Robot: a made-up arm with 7 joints. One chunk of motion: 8 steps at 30 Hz.
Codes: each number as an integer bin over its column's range. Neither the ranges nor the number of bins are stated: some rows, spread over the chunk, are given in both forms.
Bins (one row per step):
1: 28 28 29 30 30 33 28
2: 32 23 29 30 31 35 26
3: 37 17 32 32 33 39 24
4: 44 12 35 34 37 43 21
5: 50 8 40 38 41 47 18
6: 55 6 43 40 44 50 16
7: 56 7 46 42 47 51 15
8: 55 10 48 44 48 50 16
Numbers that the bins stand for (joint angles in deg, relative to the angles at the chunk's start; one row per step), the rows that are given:
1: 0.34 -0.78 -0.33 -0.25 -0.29 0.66 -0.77
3: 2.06 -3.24 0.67 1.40 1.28 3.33 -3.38
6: 5.50 -5.69 4.34 8.01 7.05 8.23 -8.59
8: 5.50 -4.80 6.01 11.32 9.15 8.23 -8.59
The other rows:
2: 1.11 -1.90 -0.33 -0.25 0.23 1.55 -2.08
4: 3.40 -4.35 1.67 3.06 3.38 5.11 -5.33
5: 4.55 -5.24 3.34 6.36 5.48 6.89 -7.29
7: 5.69 -5.47 5.35 9.66 8.63 8.67 -9.24

